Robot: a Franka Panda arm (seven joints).
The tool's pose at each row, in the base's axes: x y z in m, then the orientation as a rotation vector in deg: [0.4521 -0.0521 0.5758 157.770 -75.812 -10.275]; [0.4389 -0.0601 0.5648 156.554 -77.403 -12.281]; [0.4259 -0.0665 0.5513 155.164 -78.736 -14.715]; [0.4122 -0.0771 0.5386 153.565 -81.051 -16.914]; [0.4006 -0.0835 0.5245 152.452 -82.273 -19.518]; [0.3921 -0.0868 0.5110 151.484 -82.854 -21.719]
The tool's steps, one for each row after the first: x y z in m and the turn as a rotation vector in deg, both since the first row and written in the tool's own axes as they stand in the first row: [-0.0012 0.0138 0.0129 -0.771 -1.156 1.241]; [-0.0033 0.0262 0.0283 -1.847 -2.491 2.385]; [-0.0026 0.0418 0.0430 -2.562 -3.850 4.157]; [-0.0038 0.0530 0.0587 -3.402 -5.412 5.137]; [-0.0055 0.0599 0.0733 -4.308 -6.649 5.725]
